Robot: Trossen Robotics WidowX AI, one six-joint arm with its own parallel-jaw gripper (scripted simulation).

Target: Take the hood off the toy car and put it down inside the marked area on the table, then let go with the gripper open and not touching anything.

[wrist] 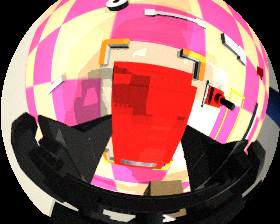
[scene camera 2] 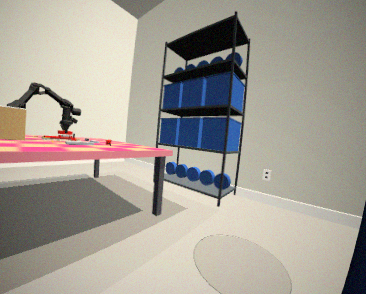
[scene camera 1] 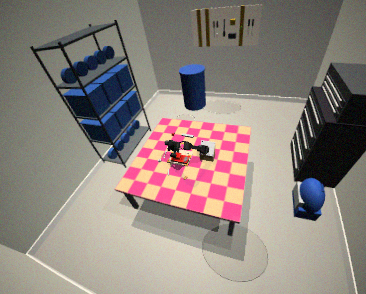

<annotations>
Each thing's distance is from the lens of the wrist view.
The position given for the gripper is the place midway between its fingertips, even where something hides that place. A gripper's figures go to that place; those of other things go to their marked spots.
gripper (wrist: 149, 122): 0.10 m
red hood (wrist: 149, 114): 0.08 m
red toy car (wrist: 125, 67): 0.13 m
The marked spots on the red toy car and the red hood are 0.07 m apart.
</annotations>
